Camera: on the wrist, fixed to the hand. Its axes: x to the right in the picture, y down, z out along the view.
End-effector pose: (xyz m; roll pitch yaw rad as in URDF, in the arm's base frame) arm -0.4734 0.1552 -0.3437 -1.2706 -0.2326 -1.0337
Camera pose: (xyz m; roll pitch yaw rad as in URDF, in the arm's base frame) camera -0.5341 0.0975 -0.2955 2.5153 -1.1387 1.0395
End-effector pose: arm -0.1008 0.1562 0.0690 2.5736 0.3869 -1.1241
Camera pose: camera -0.0048 0.1638 0.0767 -2.3302 1.0800 1.2685
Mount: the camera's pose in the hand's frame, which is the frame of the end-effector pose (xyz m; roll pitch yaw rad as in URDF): 0.0292 -0.0649 -0.0654 -0.0876 -0.6760 -1.5540
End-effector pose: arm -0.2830 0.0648 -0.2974 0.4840 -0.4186 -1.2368
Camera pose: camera -0.2880 -0.0031 -0.3660 0.3463 -0.1807 -2.8743
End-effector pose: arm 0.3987 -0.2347 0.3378 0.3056 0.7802 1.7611
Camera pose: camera 0.4471 -0.2629 0.2591 -0.8947 -0.2507 0.4663
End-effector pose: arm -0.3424 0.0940 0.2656 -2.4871 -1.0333 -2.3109
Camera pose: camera -0.2909 0.1331 0.3375 2.0311 -0.0002 -0.7653
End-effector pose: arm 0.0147 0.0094 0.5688 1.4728 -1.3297 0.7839
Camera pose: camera 0.0270 0.1046 0.5802 1.3239 0.1587 -0.0026
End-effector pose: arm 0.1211 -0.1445 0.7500 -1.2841 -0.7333 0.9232
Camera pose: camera 0.1812 -0.1995 0.8021 1.8974 -0.7699 -2.7754
